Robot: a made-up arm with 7 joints.
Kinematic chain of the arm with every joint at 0, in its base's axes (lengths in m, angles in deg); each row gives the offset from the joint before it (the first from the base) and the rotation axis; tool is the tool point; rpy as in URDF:
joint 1: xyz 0 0 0.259 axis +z
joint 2: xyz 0 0 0 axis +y
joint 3: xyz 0 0 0.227 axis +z
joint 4: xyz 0.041 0 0 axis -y
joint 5: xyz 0.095 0 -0.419 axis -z
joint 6: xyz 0 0 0 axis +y
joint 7: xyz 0.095 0 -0.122 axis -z
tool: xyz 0 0 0 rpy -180 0 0
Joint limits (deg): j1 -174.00..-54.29 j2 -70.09..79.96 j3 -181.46..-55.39 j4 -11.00..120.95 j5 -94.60..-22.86 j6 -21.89..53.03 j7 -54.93..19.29
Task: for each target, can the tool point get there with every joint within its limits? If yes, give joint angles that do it. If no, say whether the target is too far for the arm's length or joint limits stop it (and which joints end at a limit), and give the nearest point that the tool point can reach.
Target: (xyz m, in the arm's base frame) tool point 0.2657 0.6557 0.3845
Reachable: yes | joints -150.22 -32.20 -132.63 98.28 -47.73 38.45 -34.11
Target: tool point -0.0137 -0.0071 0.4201
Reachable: no: joint limits stop it (at a limit: joint 1, joint 2, joint 3, joint 5, joint 6) | nearest point -0.2519 0.1352 0.5168 | short by 0.294 m
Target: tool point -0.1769 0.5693 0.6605
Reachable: yes | joints -149.24 -31.56 -85.70 98.42 -76.72 19.36 6.21
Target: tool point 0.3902 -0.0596 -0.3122
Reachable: no: joint limits stop it (at a limit: joint 1, joint 2, joint 3, joint 5, joint 6) | nearest point 0.3726 -0.0170 -0.2601 | short by 0.070 m
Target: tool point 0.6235 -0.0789 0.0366
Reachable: no: joint limits stop it (at a limit: joint 1, joint 3, joint 6) | nearest point 0.6145 0.0082 0.0365 | short by 0.088 m
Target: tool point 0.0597 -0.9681 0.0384
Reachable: no: too far | nearest point 0.0473 -0.7666 0.1027 | short by 0.212 m
